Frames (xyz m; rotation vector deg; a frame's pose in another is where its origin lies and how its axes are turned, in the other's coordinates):
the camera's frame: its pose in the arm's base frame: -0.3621 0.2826 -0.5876 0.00 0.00 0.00
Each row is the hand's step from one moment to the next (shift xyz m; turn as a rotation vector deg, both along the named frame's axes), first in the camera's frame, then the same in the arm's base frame.
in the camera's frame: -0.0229 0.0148 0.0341 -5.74 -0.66 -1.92
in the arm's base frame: -0.0229 0.0148 0.0341 -5.74 -0.66 -1.92
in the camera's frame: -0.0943 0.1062 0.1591 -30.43 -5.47 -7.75
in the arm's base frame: -0.0943 0.1062 0.1591 -30.43 -5.47 -7.75
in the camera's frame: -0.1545 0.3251 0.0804 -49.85 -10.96 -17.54
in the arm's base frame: -0.1545 0.3251 0.0804 -49.85 -10.96 -17.54
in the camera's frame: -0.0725 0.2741 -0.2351 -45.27 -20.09 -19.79
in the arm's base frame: -0.0725 0.2741 -0.2351 -45.27 -20.09 -19.79
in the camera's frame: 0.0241 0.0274 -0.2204 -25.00 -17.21 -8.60
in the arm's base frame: 0.0241 0.0274 -0.2204 -25.00 -17.21 -8.60
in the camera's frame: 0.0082 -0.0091 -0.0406 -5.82 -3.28 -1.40
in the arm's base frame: 0.0082 -0.0091 -0.0406 -5.82 -3.28 -1.40
